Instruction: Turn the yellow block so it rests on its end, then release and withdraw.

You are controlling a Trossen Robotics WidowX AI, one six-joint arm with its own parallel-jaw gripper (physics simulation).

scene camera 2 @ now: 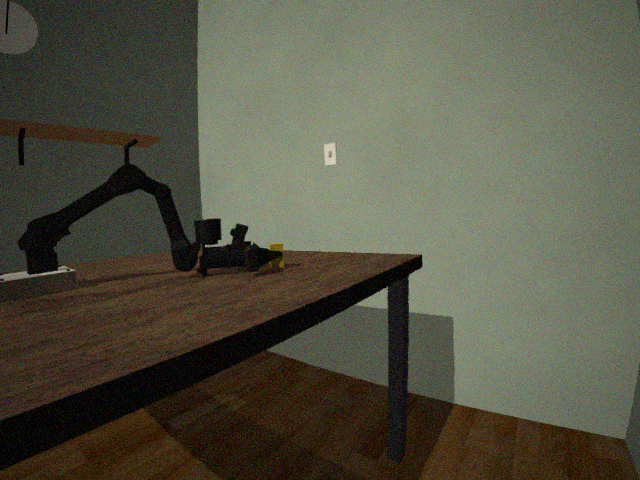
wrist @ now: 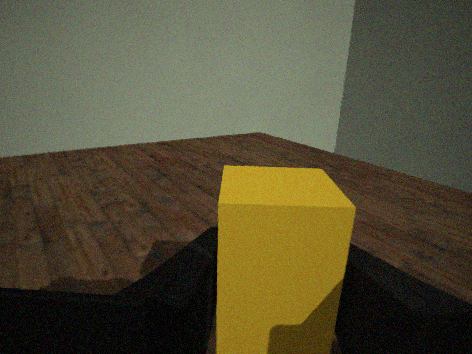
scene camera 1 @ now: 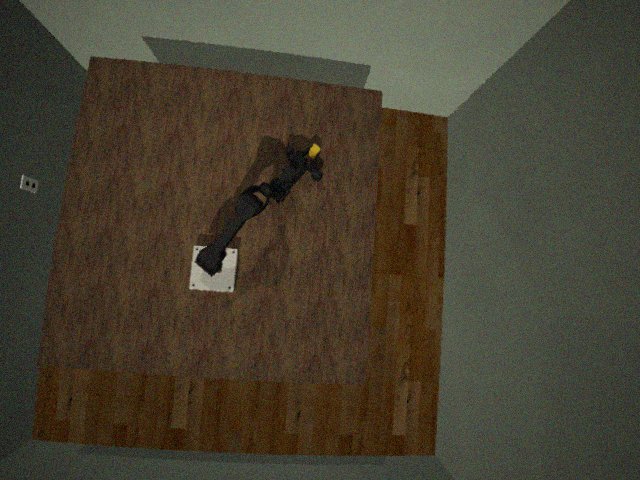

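Note:
The yellow block (scene camera 1: 314, 150) (scene camera 2: 277, 248) (wrist: 282, 250) stands upright, long side vertical, near the far part of the table. In scene camera 2 its lower end is at or very close to the table top; whether it touches cannot be told. My gripper (scene camera 1: 313, 153) (scene camera 2: 279, 255) (wrist: 268, 241) lies level, low over the table, and is shut on the yellow block, one dark finger on each side of it. In the wrist view the block's flat top end and near face show, and its lower end is out of view.
The wooden table (scene camera 1: 155, 320) (scene camera 2: 155, 330) has its far corner beyond the block. The arm's white base plate (scene camera 1: 227, 279) (scene camera 2: 67, 273) is fixed on it. A pale wall (scene camera 2: 465, 155) rises behind, and a wall shelf (scene camera 2: 77, 133) hangs at the left.

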